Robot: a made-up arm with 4 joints.
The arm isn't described. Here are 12 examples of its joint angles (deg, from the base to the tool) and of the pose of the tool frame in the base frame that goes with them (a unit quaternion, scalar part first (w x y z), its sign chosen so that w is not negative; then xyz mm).
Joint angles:
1: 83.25 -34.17 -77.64 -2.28
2: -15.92 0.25 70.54 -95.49
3: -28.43 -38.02 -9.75 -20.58
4: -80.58 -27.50 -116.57 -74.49
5: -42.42 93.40 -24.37 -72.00
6: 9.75 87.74 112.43 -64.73
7: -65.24 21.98 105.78 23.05
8: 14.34 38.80 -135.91 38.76
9: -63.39 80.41 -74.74 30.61
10: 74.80 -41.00 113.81 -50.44
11: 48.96 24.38 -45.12 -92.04
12: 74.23 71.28 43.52 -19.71
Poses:
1: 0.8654 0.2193 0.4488 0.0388 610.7 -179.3 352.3
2: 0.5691 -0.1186 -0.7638 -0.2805 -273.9 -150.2 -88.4
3: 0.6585 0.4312 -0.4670 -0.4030 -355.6 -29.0 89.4
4: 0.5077 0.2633 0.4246 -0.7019 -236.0 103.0 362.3
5: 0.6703 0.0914 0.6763 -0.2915 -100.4 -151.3 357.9
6: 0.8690 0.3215 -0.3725 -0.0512 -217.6 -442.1 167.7
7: 0.4976 0.4588 -0.7361 0.0047 -340.7 224.5 -125.5
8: 0.1513 -0.3670 0.4273 -0.8123 333.9 -255.3 85.7
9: 0.2309 -0.1300 -0.5745 0.7745 -156.9 -58.2 214.7
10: 0.0844 -0.7768 0.6120 -0.1218 630.7 56.0 -92.0
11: 0.8699 -0.2891 0.1923 0.3502 381.8 -278.0 391.9
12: 0.8571 0.2663 0.3557 0.2606 579.0 -396.1 355.7
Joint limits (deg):
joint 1: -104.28..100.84
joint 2: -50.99..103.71
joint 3: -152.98..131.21
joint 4: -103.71..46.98
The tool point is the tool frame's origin. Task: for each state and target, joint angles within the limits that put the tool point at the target. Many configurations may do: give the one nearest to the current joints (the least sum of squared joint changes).
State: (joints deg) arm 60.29 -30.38 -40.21 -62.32
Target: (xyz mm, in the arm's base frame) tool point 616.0 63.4 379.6
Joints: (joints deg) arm 98.75 18.24 -62.28 -99.27
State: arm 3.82 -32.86 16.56 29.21
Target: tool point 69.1 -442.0 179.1
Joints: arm 31.13 -21.74 -20.70 29.59
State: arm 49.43 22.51 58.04 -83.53
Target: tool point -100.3 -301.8 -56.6
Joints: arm 9.98 -24.09 38.58 -102.53
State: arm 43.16 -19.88 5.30 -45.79
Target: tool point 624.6 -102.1 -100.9
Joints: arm 96.66 -47.88 32.14 -42.58
